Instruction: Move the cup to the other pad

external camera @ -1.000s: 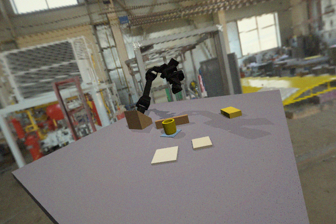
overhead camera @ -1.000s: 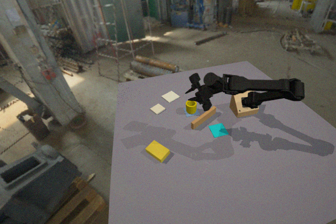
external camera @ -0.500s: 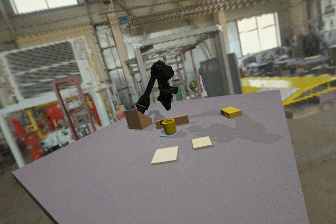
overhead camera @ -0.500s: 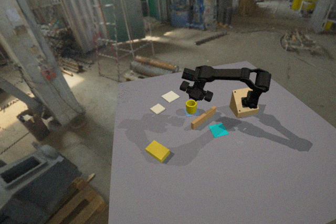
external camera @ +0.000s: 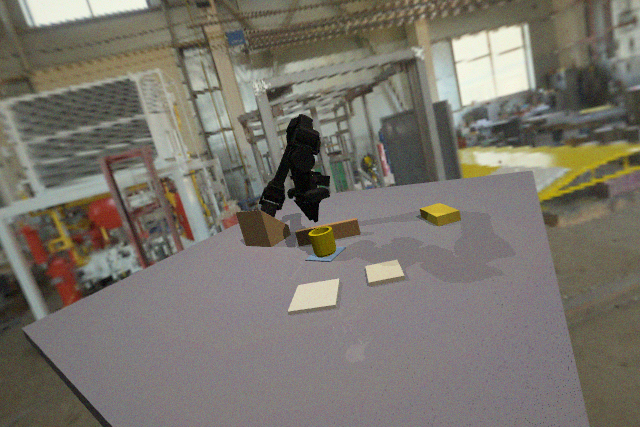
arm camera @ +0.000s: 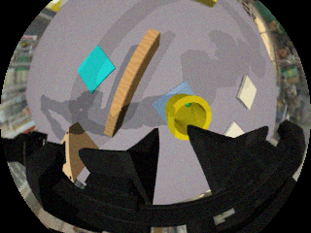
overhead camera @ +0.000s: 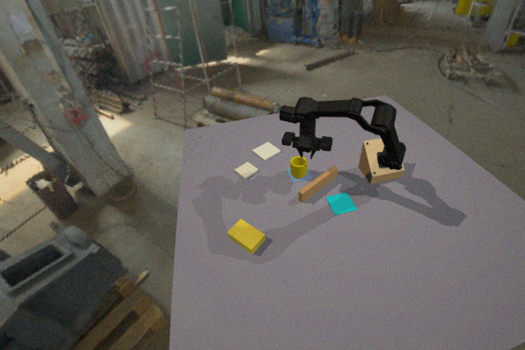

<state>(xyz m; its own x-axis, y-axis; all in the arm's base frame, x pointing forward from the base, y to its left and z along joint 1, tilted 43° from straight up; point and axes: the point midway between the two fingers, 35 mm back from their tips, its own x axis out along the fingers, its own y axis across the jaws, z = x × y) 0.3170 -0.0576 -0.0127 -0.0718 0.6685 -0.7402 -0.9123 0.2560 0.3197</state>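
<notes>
The yellow cup lies 20 mm ahead of my gripper tip, 10 mm to the right of it and 60 mm below it. The rest, counted from my gripper tip: wooden bar: 30 mm behind, 80 mm to the left, 80 mm below; then cyan pad: 100 mm behind, 170 mm to the left, 110 mm below.
</notes>
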